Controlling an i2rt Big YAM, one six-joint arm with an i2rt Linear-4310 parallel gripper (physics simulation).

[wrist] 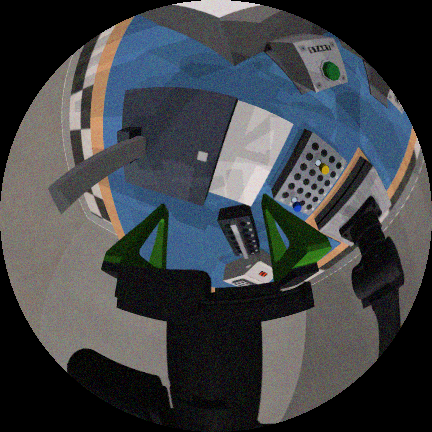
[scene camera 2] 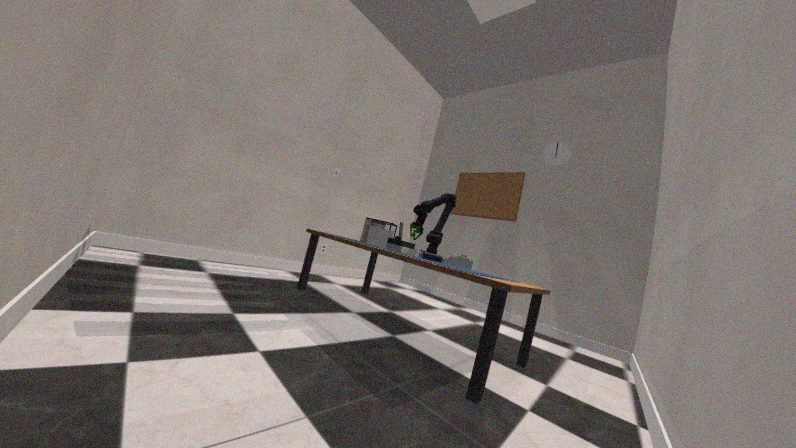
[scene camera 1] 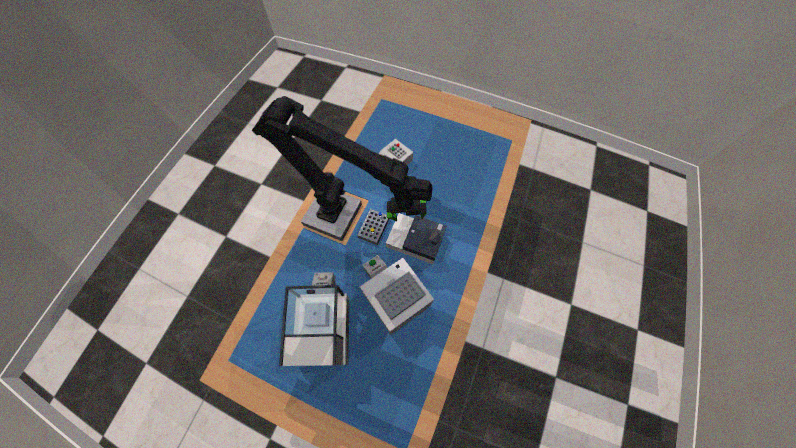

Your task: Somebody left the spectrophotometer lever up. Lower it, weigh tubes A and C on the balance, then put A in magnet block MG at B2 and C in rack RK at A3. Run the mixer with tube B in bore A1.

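Seen in the pictures: gripper, fingertip midpoint: point(wrist: 212, 202) point(scene camera 2: 412, 238) point(scene camera 1: 409, 219); arm's base, origin of the base link: point(wrist: 360, 218) point(scene camera 1: 331, 208).
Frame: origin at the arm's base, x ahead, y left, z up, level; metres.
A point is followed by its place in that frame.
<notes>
My gripper point(scene camera 1: 407, 211) {z 0.082, x 0.327, y 0.038 m} point(scene camera 2: 416, 231) {z 0.082, x 0.327, y 0.038 m} point(wrist: 212, 202) {z 0.082, x 0.327, y 0.038 m} is open and empty, above the mat near the spectrophotometer point(scene camera 1: 424, 238) {z 0.044, x 0.404, y 0.001 m} point(wrist: 175, 112) {z 0.044, x 0.391, y -0.029 m}. The spectrophotometer's lever point(scene camera 1: 440, 227) {z 0.163, x 0.449, y 0.011 m} point(scene camera 2: 401, 229) {z 0.117, x 0.441, y 0.018 m} point(wrist: 95, 167) {z 0.118, x 0.431, y 0.009 m} stands up. The rack point(scene camera 1: 373, 224) {z -0.006, x 0.188, y 0.001 m} point(wrist: 292, 161) {z -0.017, x 0.233, y -0.008 m} holds a yellow-capped tube point(scene camera 1: 372, 229) {z 0.019, x 0.200, y -0.030 m} point(wrist: 325, 170) {z 0.019, x 0.198, y -0.030 m} and a blue-capped tube point(scene camera 1: 380, 214) {z 0.018, x 0.202, y 0.043 m} point(wrist: 297, 206) {z 0.019, x 0.202, y 0.043 m}; their letters are unreadable, and I cannot make out a third tube. The black magnet block point(wrist: 240, 225) {z 0.000, x 0.260, y 0.139 m} lies beyond the fingers, hidden under the arm in scene camera 1. The balance point(scene camera 1: 307, 351) point(scene camera 2: 378, 232) has a glass chamber. The mixer point(scene camera 1: 411, 321) {z -0.036, x 0.468, y -0.293 m} has a grey bored plate.
A START box point(scene camera 1: 374, 266) {z 0.037, x 0.271, y -0.169 m} point(wrist: 320, 65) with a green button stands beside the mixer. A small box point(scene camera 1: 323, 277) {z 0.035, x 0.115, y -0.279 m} stands by the balance. A white keypad device point(scene camera 1: 396, 150) point(wrist: 249, 272) stands past the magnet block. The arm base point(scene camera 1: 333, 222) {z 0.011, x 0.040, y -0.058 m} is beside the rack.
</notes>
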